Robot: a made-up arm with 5 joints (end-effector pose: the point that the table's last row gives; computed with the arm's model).
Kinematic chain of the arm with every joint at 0, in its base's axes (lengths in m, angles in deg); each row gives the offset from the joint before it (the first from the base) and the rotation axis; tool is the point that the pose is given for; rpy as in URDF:
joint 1: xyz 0 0 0.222 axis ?
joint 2: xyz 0 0 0 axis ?
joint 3: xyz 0.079 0 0.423 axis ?
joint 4: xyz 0.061 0 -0.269 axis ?
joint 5: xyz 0.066 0 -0.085 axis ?
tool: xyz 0 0 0 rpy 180 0 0
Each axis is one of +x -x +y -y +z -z.
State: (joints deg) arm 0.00 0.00 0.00 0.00 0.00
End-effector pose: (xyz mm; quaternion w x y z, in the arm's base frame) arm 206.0 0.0 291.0 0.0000 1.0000 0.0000 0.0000
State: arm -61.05 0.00 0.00 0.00 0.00
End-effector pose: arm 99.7 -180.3 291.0 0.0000 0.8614 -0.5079 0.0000
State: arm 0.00 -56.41 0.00 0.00 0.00
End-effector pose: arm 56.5 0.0 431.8 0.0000 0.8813 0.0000 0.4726
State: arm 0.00 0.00 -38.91 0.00 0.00
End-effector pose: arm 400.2 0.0 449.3 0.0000 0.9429 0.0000 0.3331
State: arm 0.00 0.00 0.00 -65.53 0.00
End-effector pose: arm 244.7 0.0 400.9 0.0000 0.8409 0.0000 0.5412
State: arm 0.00 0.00 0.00 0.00 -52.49
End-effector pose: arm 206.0 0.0 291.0 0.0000 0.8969 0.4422 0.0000
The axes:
joint 1: +z
joint 2: +y
joint 3: +y
joint 4: +y
joint 5: -z

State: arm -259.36 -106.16 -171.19 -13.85 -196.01
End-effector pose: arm 137.1 -729.9 -7.0 0.4178 0.7022 -0.4333 0.3803
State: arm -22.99 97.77 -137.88 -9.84 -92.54
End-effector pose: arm 677.5 -287.4 -84.1 0.3571 0.7446 0.5170 0.2252
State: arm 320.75 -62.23 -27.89 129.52 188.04
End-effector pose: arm -55.4 45.3 443.0 0.3247 -0.3776 -0.8624 -0.0907
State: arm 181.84 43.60 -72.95 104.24 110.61
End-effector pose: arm -468.8 -15.1 183.4 0.3380 0.6454 0.4623 0.5054
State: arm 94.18 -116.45 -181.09 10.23 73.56
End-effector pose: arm 50.0 -683.9 -162.4 0.5893 0.7925 0.1442 -0.0633
